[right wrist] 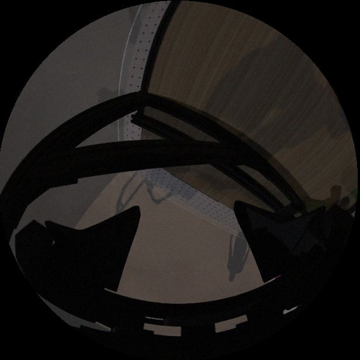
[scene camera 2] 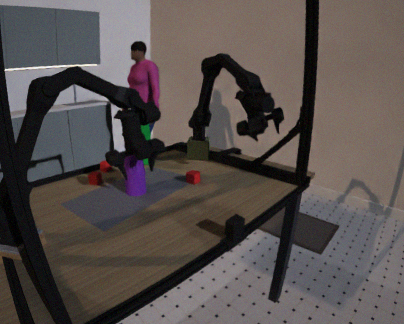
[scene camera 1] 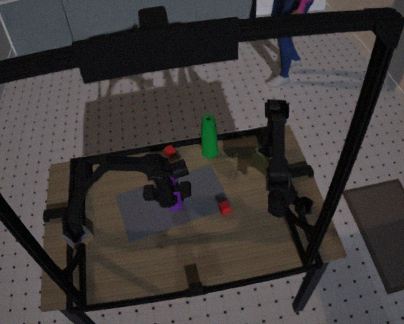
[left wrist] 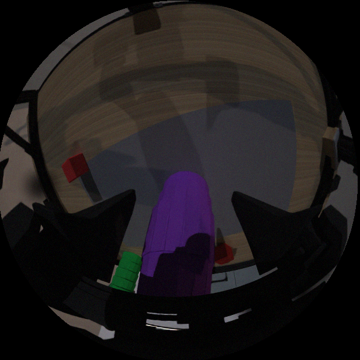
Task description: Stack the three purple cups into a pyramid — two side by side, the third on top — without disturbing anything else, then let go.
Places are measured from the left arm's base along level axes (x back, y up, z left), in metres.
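Pixels of known places: left gripper, fingertip midpoint: [scene camera 2: 139, 175]; right gripper, fingertip midpoint: [scene camera 2: 268, 137]; left arm's base at its link origin: [scene camera 2: 15, 237] [scene camera 1: 75, 233]; right arm's base at its link origin: [scene camera 2: 198, 139] [scene camera 1: 267, 150].
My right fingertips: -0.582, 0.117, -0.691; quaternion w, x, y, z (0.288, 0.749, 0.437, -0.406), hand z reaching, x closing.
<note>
For each thing: its top centre in the pictures, then the offset to it from my right fingertips, as dx, dy, dz. Level surfaces: height alone.
- grey mat at its surface level: dy -0.158
- red cube at its top centre: [scene camera 2: 193, 172] [scene camera 1: 224, 205] +0.095, -0.118, +0.291
- tall green bottle at its top centre: [scene camera 1: 209, 119] -0.122, +0.061, +0.536
The purple cups [scene camera 1: 176, 203] [scene camera 2: 135, 185] [left wrist: 180, 225] stand upright on the grey mat [scene camera 1: 135, 220] [scene camera 2: 100, 212] [left wrist: 240, 135]. They overlap into one tall shape in scene camera 2 and the left wrist view, with a seam partway along it. The left arm hides part of them, so I cannot tell all three apart. My left gripper [scene camera 1: 167, 192] [scene camera 2: 136, 171] [left wrist: 185, 195] is open, pointing down at the upper part of the purple shape, its fingers apart on either side and holding nothing. My right gripper [scene camera 2: 267, 135] [right wrist: 187, 208] is open and empty, raised over the right side of the table.
A red cube [scene camera 1: 225, 207] [scene camera 2: 193, 177] [left wrist: 75, 167] sits at the mat's right edge. Other red pieces [scene camera 1: 170, 150] [scene camera 2: 95, 178] [left wrist: 223, 253] lie behind the mat. A tall green bottle [scene camera 1: 209, 137] [left wrist: 126, 272] stands at the back. An olive box [scene camera 2: 198, 150] stands by the right arm's base.
</note>
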